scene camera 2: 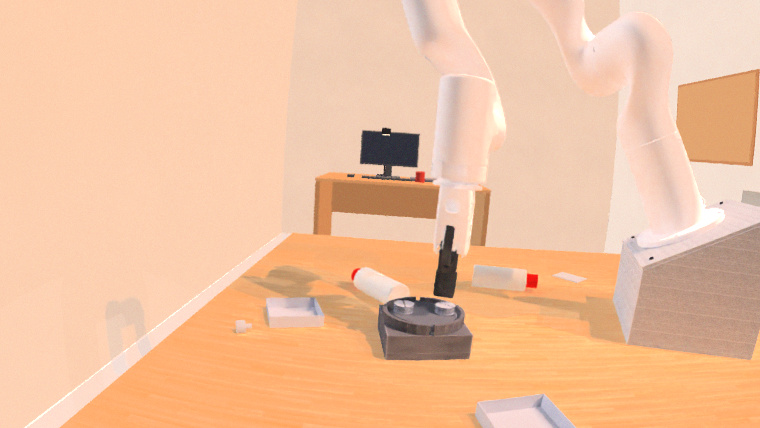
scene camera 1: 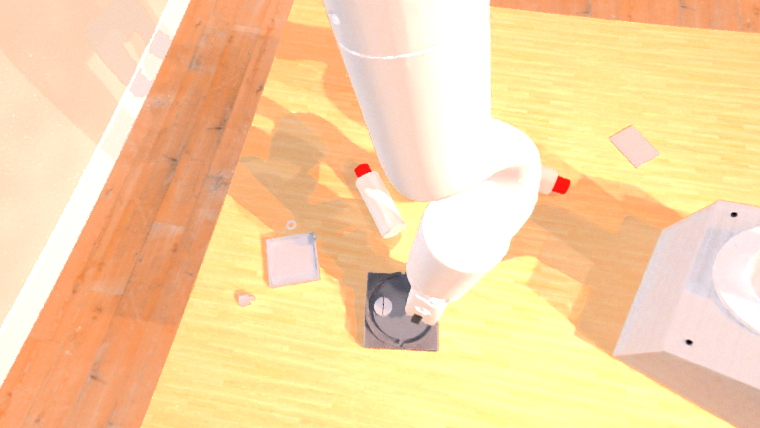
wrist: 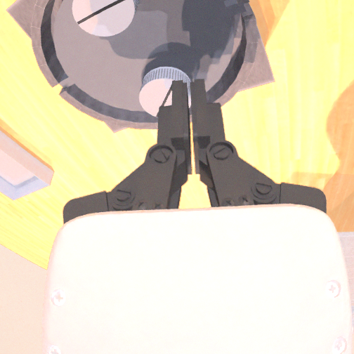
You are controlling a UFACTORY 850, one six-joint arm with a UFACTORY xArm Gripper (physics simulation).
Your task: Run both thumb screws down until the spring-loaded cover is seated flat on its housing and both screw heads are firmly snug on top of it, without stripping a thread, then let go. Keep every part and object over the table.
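The dark square housing (scene camera 1: 372, 342) (scene camera 2: 428, 346) (wrist: 263, 74) bears the round dark cover (scene camera 1: 397, 321) (scene camera 2: 425, 317) (wrist: 85, 60). Whether the cover is flat on the housing I cannot tell. The left thumb screw (scene camera 1: 382, 306) (scene camera 2: 403, 306) (wrist: 104, 15), with a slotted pale head, stands upright in the cover. The right thumb screw (scene camera 2: 445, 308) (wrist: 151, 95) is hidden by the arm in scene camera 1. My gripper (scene camera 2: 444, 295) (wrist: 189, 99) is shut and empty, its tips just above the right screw's head, overlapping that head's edge in the wrist view.
White bottles with red caps (scene camera 1: 378, 204) (scene camera 2: 499, 278) lie behind the housing. A shallow tray (scene camera 1: 292, 259) (scene camera 2: 295, 313), a small white piece (scene camera 1: 245, 299) (scene camera 2: 241, 326) and a ring (scene camera 1: 290, 220) lie left. Another tray (scene camera 2: 523, 417) is in front. The robot base (scene camera 1: 654, 303) (scene camera 2: 691, 303) stands right.
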